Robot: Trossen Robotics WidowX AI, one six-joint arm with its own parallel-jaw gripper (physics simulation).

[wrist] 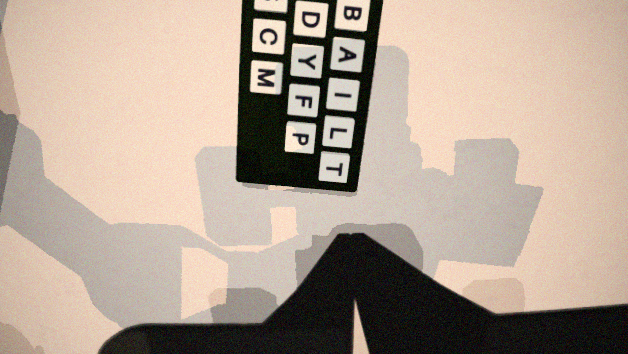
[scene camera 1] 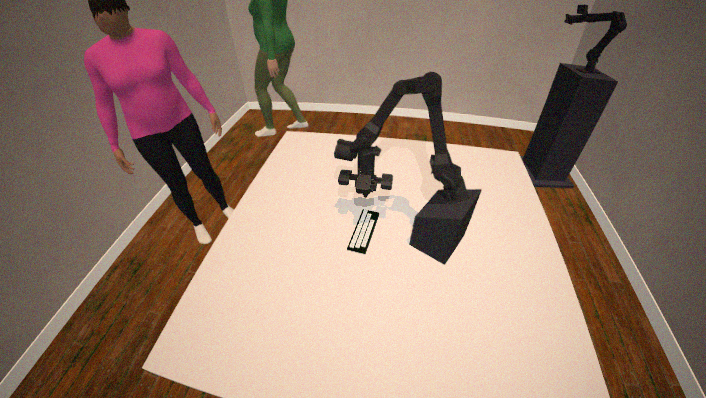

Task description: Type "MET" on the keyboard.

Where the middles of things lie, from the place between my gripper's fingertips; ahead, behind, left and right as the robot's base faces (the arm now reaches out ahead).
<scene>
Now: the key (wrist: 347, 54) 1 cm ahead of my hand, 6 cm to the left of it and 8 cm below it.
</scene>
